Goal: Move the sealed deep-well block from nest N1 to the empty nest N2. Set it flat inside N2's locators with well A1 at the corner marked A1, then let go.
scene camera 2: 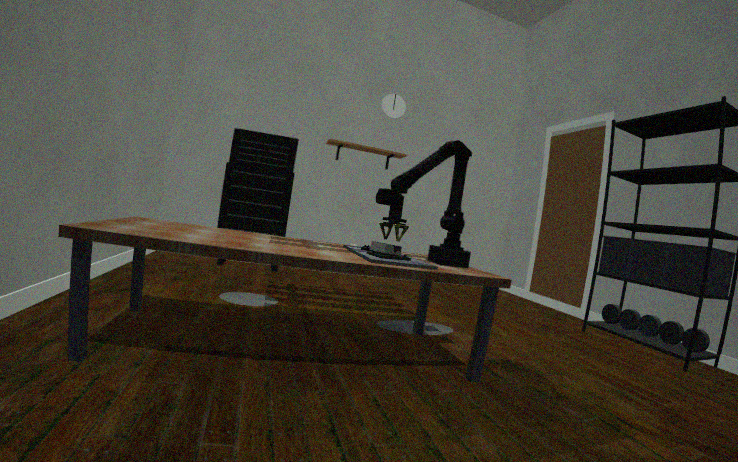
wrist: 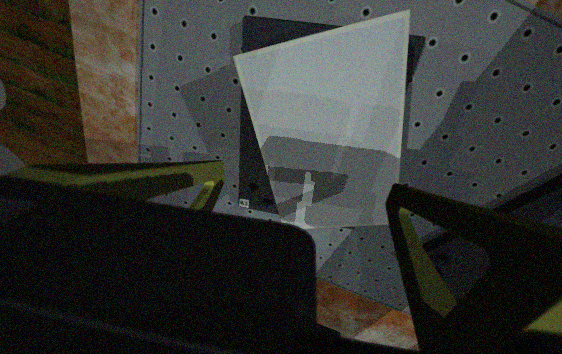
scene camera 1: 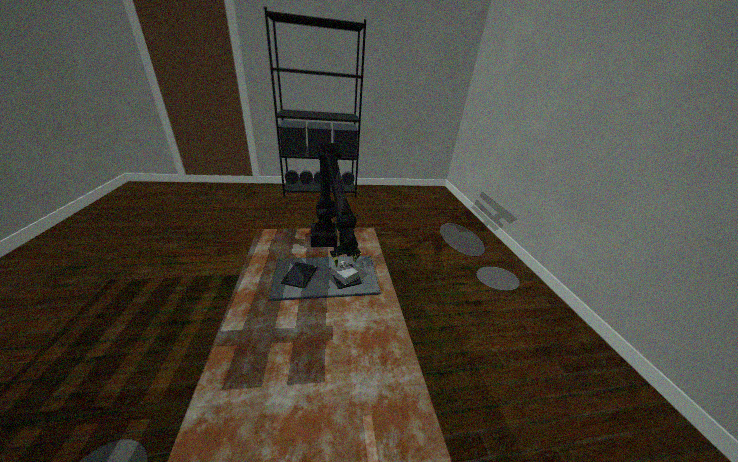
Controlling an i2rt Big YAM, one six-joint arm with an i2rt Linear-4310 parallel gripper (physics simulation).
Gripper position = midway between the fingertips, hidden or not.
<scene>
The gripper (wrist: 304, 182) is open, holding nothing. Also in view: a pale grey block (wrist: 327, 109).
</scene>
